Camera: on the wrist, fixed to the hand. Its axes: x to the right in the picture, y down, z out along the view.
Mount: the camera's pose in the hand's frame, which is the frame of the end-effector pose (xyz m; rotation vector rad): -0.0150 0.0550 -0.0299 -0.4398 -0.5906 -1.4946
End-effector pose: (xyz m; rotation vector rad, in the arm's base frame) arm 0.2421 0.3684 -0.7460 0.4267 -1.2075 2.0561
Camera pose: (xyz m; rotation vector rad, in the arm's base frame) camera 0.2153 0.3705 -0.8045 1.2609 -1.0169 0.3744
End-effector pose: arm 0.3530 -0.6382 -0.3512 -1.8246 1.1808 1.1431
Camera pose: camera 0.3081 -0.6791 -0.3298 -1.7465 -0.8074 0.8313
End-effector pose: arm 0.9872 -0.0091 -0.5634 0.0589 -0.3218 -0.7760
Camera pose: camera 1.0237 0.0387 -0.5864 -0.4035 -0.6594 -2.3483
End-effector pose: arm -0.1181 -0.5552 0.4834 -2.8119 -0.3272 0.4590
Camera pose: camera -0.1121 -0.6175 0.4983 1.7451 2.4396 -0.7706
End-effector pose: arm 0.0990 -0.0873 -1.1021 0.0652 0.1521 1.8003
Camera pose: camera 0.0457 -0.1164 -1.1235 0.1209 -0.5107 0.2458
